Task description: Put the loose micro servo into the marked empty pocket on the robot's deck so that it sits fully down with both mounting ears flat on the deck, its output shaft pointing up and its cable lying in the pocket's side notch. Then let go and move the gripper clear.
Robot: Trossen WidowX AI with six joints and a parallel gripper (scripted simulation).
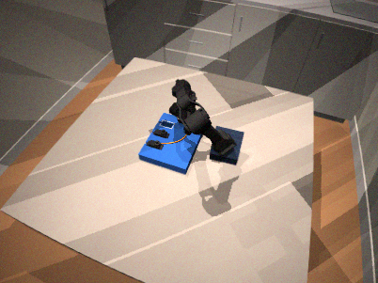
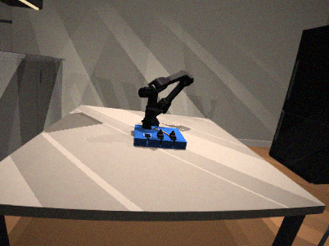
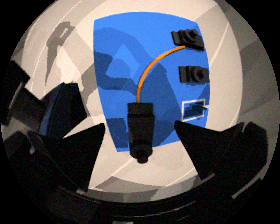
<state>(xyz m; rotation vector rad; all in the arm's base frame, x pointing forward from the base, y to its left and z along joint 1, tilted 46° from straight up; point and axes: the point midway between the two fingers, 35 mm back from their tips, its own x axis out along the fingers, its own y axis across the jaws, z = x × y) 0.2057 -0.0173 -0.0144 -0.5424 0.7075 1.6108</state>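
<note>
Now: gripper tip 7 cm above the blue deck, 6 cm to the right of it and 1 cm short of it.
</note>
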